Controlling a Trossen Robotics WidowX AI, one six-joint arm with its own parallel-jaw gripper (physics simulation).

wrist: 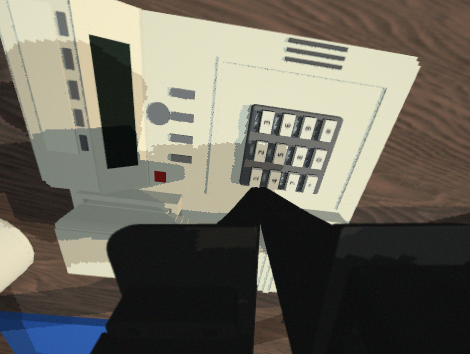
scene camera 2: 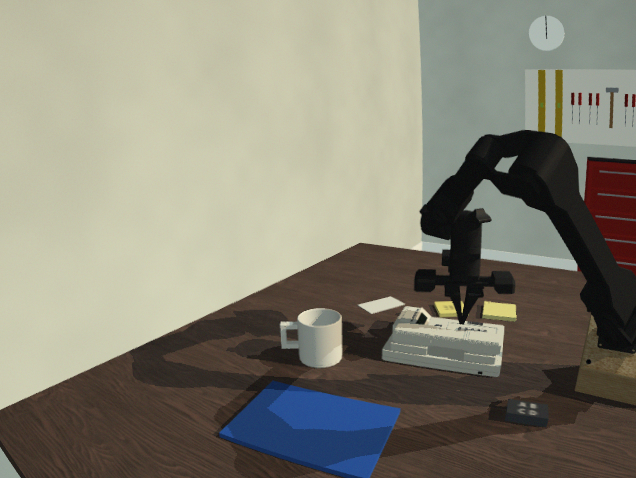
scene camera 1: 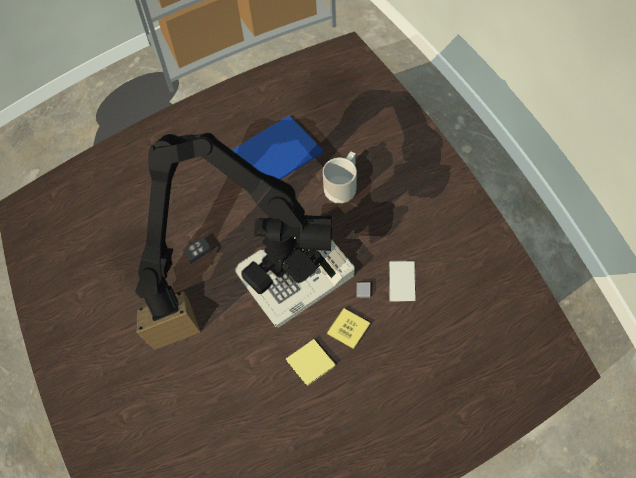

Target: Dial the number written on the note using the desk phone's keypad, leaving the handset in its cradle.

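Seen in the pictures: gripper, fingertip midpoint: [wrist: 258,194] [scene camera 2: 461,323] [scene camera 1: 284,271]; arm's base at its link origin: [scene camera 2: 618,332] [scene camera 1: 165,310].
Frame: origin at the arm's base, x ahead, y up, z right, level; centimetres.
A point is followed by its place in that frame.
The off-white desk phone [scene camera 1: 308,300] {x 31.1, y -7.5, z 8.0 cm} [scene camera 2: 406,353] {x 35.6, y -7.6, z -9.7 cm} [wrist: 300,80] {x 28.3, y -7.5, z 7.0 cm} stands mid-table. Its keypad [scene camera 1: 284,288] {x 27.4, y -7.2, z 3.2 cm} [wrist: 281,155] {x 27.7, y -6.7, z 2.6 cm} has grey-framed white keys. My gripper [scene camera 2: 462,322] {x 28.8, y -4.3, z 0.5 cm} [wrist: 258,194] {x 28.8, y -4.3, z 0.5 cm} is shut and empty, pointing down. In the wrist view its tips lie at the edge of the 1 key and partly cover the 1 and 4 keys; scene camera 2 shows them very close to the phone's top. Contact cannot be told. The arm hides much of the handset side from above. The yellow note [scene camera 1: 349,327] {x 36.8, y -8.9, z 17.4 cm} [scene camera 2: 446,308] {x 37.3, y -8.8, z 16.1 cm} carries blurred text, seemingly 111-, 849-, 0904.
A blank yellow pad [scene camera 1: 310,362] {x 25.5, y -8.7, z 21.3 cm} [scene camera 2: 499,310] {x 25.4, y -8.7, z 20.4 cm}, white card [scene camera 1: 402,281] {x 52.8, y -9.6, z 12.5 cm} [scene camera 2: 380,304] {x 53.0, y -9.6, z 12.2 cm} and grey cube [scene camera 1: 363,289] {x 43.5, y -8.5, z 10.6 cm} lie near the phone. A white mug [scene camera 1: 339,180] {x 51.2, y -8.9, z -18.1 cm} [scene camera 2: 319,339] {x 48.0, y -3.7, z -19.3 cm}, blue folder [scene camera 1: 280,149] {x 41.7, y -8.9, z -33.6 cm} [scene camera 2: 334,421] {x 36.6, y -8.9, z -31.4 cm} and dark lettered block [scene camera 1: 197,249] {x 12.1, y -8.2, z -15.4 cm} [scene camera 2: 527,412] {x 11.7, y -8.2, z -16.7 cm} are on its other side.
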